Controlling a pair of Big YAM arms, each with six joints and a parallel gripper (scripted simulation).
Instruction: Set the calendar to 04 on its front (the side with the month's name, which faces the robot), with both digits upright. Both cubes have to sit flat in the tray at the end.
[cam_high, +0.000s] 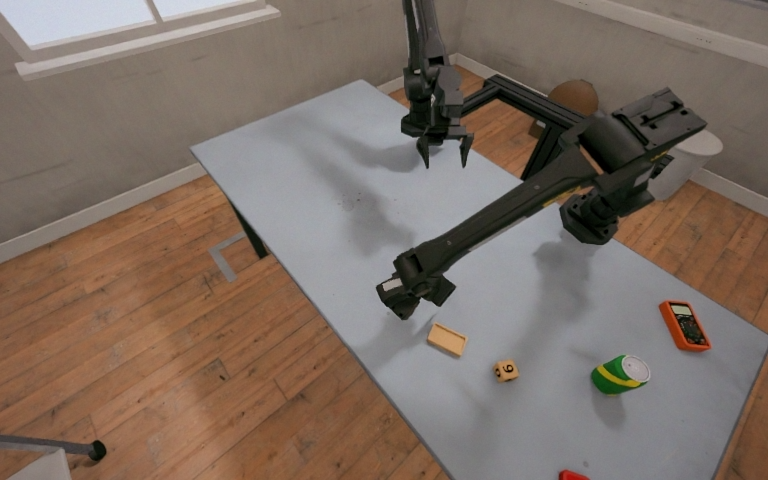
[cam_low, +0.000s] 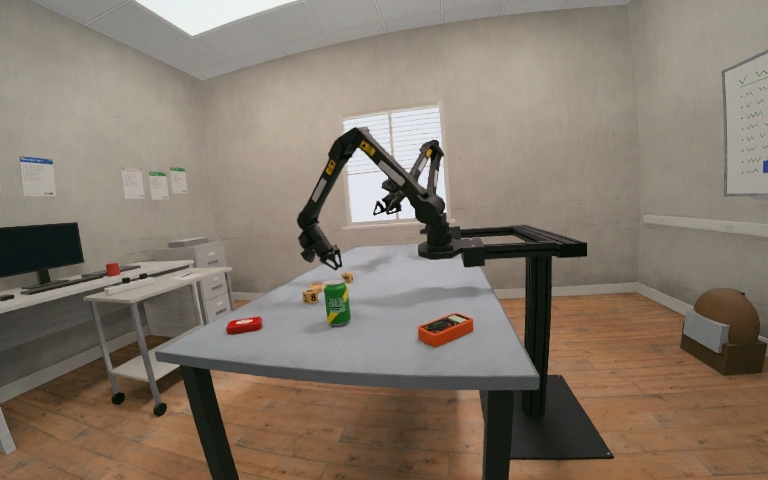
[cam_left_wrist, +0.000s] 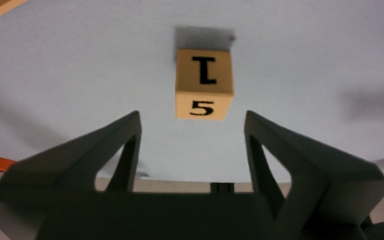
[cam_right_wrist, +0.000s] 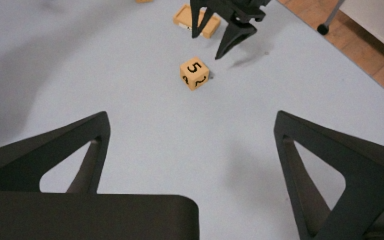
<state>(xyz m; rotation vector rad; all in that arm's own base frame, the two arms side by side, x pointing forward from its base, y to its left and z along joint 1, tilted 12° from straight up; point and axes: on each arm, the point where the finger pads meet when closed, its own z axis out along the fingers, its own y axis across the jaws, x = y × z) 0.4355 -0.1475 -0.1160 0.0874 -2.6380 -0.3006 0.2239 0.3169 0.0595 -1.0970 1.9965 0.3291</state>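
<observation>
Right now my left hand is 100 mm to the right of the wooden calendar tray, 70 mm short of it and 60 mm above it. From my left hand the other things lie so: orange multimeter (520 mm to the left, 420 mm behind, 50 mm below); then red tin (500 mm to the left, 130 mm ahead, 50 mm below); then green can (440 mm to the left, 130 mm behind, 10 mm below).
</observation>
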